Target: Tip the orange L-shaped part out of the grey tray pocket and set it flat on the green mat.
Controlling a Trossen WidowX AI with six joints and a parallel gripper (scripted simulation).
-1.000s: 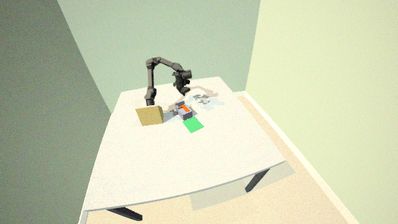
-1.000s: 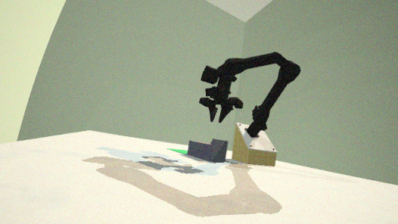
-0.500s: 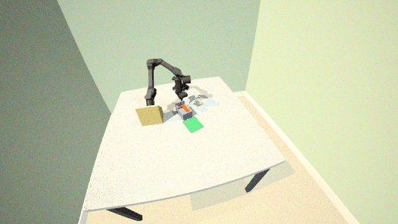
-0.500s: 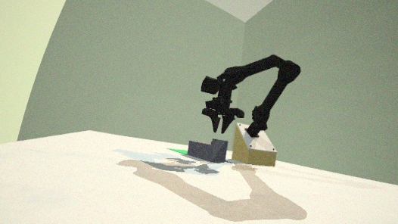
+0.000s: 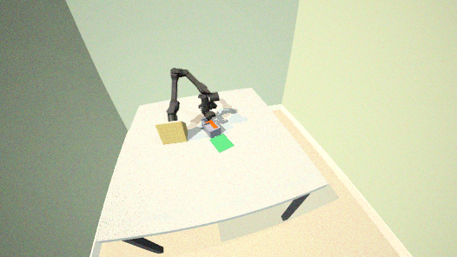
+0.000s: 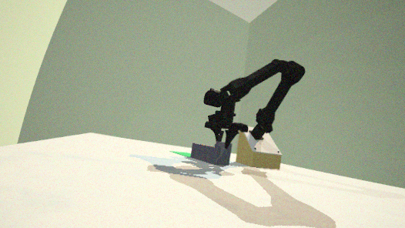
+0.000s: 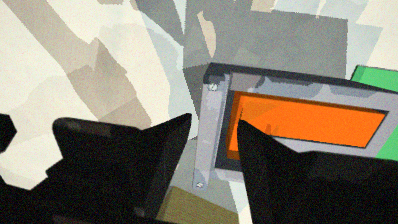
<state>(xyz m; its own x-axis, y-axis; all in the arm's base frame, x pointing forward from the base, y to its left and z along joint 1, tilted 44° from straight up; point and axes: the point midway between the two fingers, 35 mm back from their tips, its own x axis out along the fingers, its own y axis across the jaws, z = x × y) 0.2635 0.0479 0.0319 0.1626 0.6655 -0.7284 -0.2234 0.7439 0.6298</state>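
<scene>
My gripper tip is 6 cm to the left of the orange L-shaped part and 2 cm above it. From my gripper tip the other things lie so: green mat (22 cm to the right, 8 cm below, 4 cm ahead).
</scene>
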